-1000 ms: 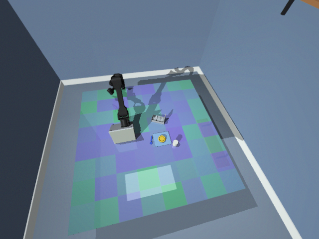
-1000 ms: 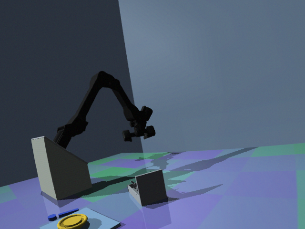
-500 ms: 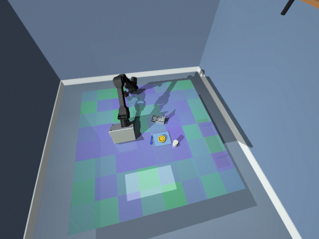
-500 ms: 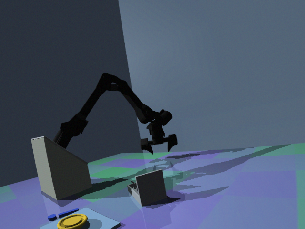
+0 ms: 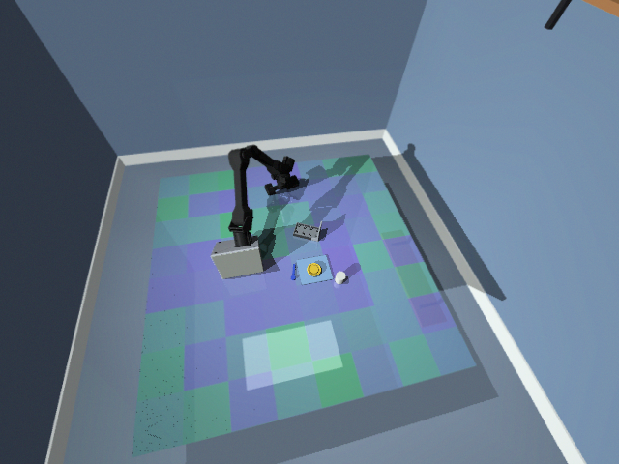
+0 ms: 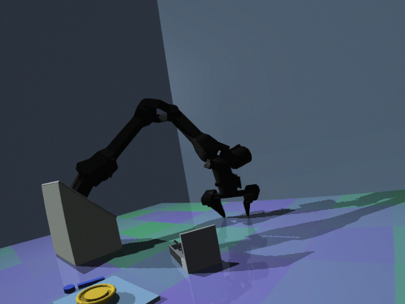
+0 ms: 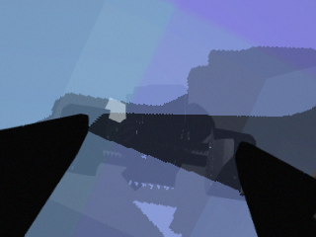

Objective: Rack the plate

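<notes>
The yellow plate lies 520 mm to the right of my gripper tip, 110 mm ahead of it and 10 mm above it. The rest, counted from my gripper tip: grey dish rack (300 mm to the right, 110 mm ahead, 20 mm above); then small white cup (580 mm to the right, 220 mm ahead, 20 mm above); then blue spoon (520 mm to the right, 10 mm ahead).
</notes>
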